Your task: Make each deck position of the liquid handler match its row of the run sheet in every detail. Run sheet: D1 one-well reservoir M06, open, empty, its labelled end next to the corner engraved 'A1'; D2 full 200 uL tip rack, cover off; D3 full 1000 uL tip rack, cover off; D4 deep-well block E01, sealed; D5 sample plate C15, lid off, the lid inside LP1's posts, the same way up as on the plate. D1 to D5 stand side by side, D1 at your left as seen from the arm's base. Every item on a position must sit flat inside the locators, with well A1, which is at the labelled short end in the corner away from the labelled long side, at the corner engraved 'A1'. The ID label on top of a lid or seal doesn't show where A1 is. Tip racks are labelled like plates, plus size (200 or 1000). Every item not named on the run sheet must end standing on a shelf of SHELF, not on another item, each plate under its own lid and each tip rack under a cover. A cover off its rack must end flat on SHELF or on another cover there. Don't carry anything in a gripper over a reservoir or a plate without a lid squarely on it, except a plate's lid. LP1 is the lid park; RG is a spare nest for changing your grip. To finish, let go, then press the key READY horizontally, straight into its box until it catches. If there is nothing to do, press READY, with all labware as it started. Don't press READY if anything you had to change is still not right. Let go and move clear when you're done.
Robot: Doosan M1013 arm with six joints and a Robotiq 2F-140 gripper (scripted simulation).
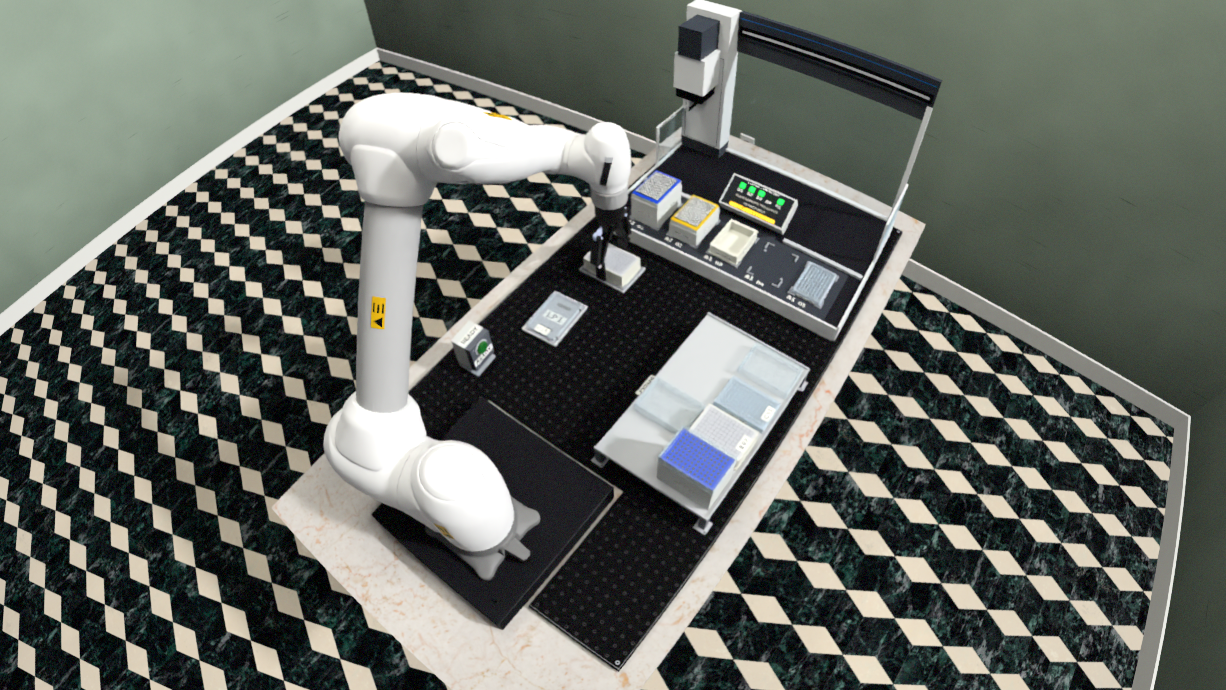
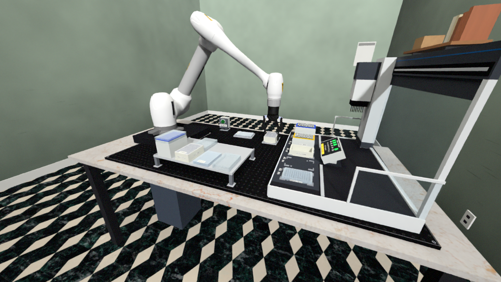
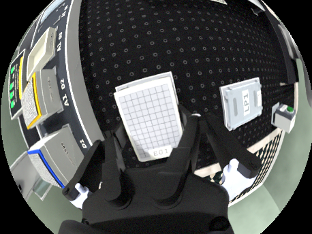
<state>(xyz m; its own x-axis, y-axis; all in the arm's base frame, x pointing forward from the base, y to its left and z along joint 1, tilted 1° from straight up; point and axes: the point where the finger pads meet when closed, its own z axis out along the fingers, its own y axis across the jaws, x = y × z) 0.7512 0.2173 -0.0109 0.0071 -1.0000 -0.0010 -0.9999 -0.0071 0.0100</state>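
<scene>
My hand is 3 cm above the grey RG nest. The rest, counted from my hand: yellow-rimmed tip rack 22 cm ahead, 12 cm to the right, 5 cm above; then clear lid 22 cm behind, 2 cm to the left, 2 cm below; then blue-rimmed tip rack 22 cm ahead, 8 cm above.
</scene>
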